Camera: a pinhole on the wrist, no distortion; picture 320 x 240 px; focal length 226.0 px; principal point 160.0 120.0 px. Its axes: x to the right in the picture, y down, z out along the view. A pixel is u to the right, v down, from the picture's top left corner.
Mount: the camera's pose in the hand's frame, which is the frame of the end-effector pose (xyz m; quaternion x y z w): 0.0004 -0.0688 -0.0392 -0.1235 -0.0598 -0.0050 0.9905
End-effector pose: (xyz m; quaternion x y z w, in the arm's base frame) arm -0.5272 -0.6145 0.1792 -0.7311 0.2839 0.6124 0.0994
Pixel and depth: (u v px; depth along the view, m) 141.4 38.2 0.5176
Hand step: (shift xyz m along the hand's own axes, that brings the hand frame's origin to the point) -0.1072 -0.1237 0.4995
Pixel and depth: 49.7 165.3 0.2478
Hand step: -0.1475 0.0395 0.1727
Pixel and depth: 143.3 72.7 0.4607
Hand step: -0.0898 -0.0494 0.4236
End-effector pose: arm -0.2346 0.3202 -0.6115 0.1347 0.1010 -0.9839 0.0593
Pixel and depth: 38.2 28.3 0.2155
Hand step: -0.1423 -0.1013 0.1756
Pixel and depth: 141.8 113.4 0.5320
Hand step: -0.1049 0.0464 0.4714
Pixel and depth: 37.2 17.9 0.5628
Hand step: -0.3755 -0.1787 0.5279
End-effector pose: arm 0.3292 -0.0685 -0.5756 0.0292 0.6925 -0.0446 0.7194
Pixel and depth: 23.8 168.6 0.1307
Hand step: -0.0924 -0.0099 0.0703
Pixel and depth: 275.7 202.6 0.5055
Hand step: 0.2026 0.2355 0.4331
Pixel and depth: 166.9 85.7 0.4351
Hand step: -0.0391 -0.0260 0.3972
